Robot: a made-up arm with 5 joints.
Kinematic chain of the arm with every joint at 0, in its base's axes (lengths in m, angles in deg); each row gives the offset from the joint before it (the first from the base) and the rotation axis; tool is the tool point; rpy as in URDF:
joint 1: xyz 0 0 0.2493 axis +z
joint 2: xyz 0 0 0 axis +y
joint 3: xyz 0.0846 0 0.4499 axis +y
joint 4: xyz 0.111 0 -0.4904 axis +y
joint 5: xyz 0.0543 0 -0.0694 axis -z
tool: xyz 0 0 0 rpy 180 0 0
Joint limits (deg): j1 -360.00..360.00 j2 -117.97..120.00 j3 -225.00..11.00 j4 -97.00..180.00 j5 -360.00..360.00
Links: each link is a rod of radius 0.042 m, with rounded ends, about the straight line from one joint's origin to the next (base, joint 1, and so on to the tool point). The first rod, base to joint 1, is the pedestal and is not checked.
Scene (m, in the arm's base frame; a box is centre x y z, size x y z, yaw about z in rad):
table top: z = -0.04
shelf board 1: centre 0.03 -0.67 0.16 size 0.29 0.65 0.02 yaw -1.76
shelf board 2: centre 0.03 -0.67 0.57 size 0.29 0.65 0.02 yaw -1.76
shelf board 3: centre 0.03 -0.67 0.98 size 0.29 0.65 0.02 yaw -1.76
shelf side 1: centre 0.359 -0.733 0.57 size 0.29 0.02 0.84 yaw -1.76
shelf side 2: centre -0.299 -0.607 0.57 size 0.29 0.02 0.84 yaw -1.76
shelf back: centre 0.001 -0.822 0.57 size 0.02 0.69 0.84 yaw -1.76
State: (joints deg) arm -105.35 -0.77 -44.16 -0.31 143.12
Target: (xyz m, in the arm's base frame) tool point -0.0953 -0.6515 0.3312
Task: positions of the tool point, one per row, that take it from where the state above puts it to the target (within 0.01 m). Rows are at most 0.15 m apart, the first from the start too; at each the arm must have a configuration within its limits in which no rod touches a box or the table.
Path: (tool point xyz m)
1: -0.0953 -0.6515 0.3312

